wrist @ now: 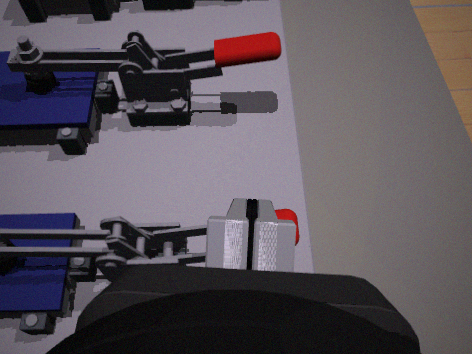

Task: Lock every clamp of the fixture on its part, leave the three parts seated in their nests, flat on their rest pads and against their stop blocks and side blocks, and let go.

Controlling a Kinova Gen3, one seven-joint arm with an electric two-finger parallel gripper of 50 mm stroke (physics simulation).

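Frame: origin at the arm's base, x down, y left, z ahead, level; millimetres.
Seen in the pictures: gripper, fingertip midpoint: (251, 224).
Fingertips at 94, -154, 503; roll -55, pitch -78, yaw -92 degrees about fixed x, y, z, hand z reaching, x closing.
Note:
Offsets run from my fingertips to a thing's top centre, as dx, dy, dz. "*": to the spot under its first point. Level surfaces: height alone.
My gripper (251, 224) is shut with nothing between its fingers. It is in front of the lower clamp's red handle (288, 225), hiding most of it; whether they touch cannot be told. The lower clamp {* +3, +2, -55} (120, 240) has its arm reaching left over a blue part {* +36, -4, -101} (40, 292), its handle lying low toward the right. The upper clamp {-5, +116, -41} (132, 70) has its arm over another blue part {+31, +125, -116} (60, 107), its spindle above the plate. Its red handle {* +2, +105, +16} (247, 48) points right, nearly level, with its shadow below. The left ends of both parts are out of view.
Small dark blocks with round pins {+35, +88, -92} (72, 140) {+39, -16, -105} (35, 321) stand at the parts' edges. Dark fixture pieces {* +47, +207, -27} (167, 4) show at the top edge. The pale fixture plate {+52, +119, -68} (200, 165) ends at the right beside a grey table surface {dx +67} (370, 175); wooden floor (450, 55) lies beyond.

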